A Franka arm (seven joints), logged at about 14 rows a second.
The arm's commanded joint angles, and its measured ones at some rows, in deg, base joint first. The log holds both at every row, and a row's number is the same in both.
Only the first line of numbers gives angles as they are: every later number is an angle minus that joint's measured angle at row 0.
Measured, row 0:
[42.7 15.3 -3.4 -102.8 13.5 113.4 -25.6]
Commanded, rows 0 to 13:
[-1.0 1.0 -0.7 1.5 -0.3 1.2 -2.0]
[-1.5 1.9 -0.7 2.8 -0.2 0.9 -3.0]
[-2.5 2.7 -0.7 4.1 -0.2 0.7 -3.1]
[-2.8 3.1 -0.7 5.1 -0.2 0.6 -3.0]
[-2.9 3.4 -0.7 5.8 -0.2 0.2 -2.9]
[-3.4 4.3 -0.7 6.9 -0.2 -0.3 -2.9]
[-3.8 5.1 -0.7 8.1 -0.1 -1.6 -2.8]
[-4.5 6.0 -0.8 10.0 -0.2 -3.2 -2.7]
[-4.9 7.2 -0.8 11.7 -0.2 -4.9 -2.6]
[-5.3 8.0 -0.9 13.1 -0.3 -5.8 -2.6]
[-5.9 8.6 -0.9 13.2 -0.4 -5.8 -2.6]
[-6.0 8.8 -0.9 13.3 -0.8 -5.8 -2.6]
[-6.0 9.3 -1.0 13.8 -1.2 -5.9 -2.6]
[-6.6 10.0 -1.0 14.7 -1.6 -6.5 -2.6]
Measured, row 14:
[-6.1 7.7 -0.8 11.2 -0.5 -4.4 -1.9]
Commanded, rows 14 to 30:
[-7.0 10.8 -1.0 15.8 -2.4 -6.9 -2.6]
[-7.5 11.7 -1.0 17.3 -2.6 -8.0 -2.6]
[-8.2 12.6 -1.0 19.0 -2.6 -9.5 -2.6]
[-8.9 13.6 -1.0 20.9 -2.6 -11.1 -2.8]
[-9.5 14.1 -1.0 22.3 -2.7 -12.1 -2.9]
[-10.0 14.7 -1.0 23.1 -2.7 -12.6 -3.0]
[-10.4 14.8 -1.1 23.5 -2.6 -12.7 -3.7]
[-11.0 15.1 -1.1 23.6 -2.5 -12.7 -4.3]
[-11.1 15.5 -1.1 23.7 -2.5 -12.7 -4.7]
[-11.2 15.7 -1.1 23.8 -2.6 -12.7 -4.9]
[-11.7 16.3 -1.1 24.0 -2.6 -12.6 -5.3]
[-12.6 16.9 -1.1 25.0 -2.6 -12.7 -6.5]
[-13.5 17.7 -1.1 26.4 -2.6 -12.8 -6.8]
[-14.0 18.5 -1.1 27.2 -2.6 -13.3 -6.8]
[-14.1 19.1 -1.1 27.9 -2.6 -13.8 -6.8]
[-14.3 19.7 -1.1 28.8 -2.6 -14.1 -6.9]
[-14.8 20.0 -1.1 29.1 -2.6 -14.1 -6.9]
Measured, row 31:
[-14.1 17.6 -1.2 25.3 -1.9 -12.3 -5.7]
